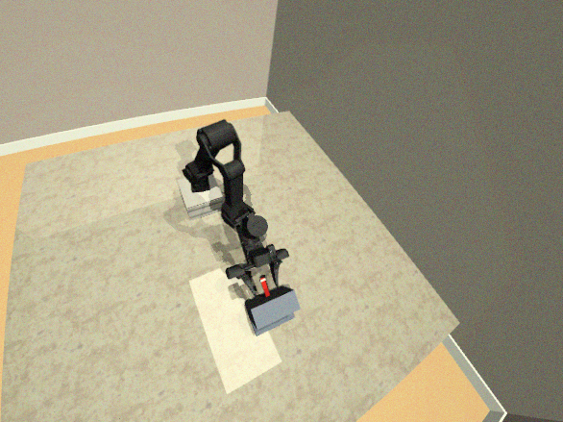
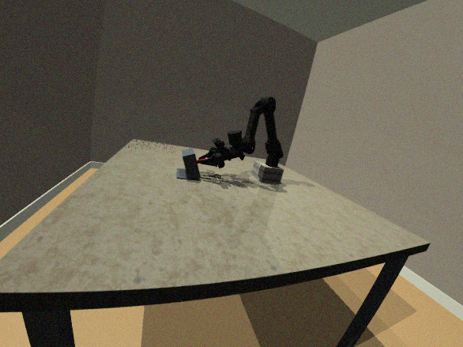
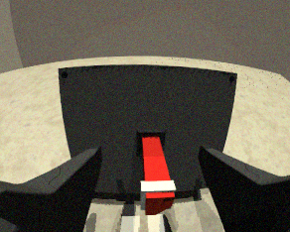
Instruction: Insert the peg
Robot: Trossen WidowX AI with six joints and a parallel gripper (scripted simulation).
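Right now my gripper tip is 20 mm past the dark red peg. From my gripper tip the other things lie so: sloped grey-blue panel: 40 mm ahead, 20 mm below, 10 mm to the left.
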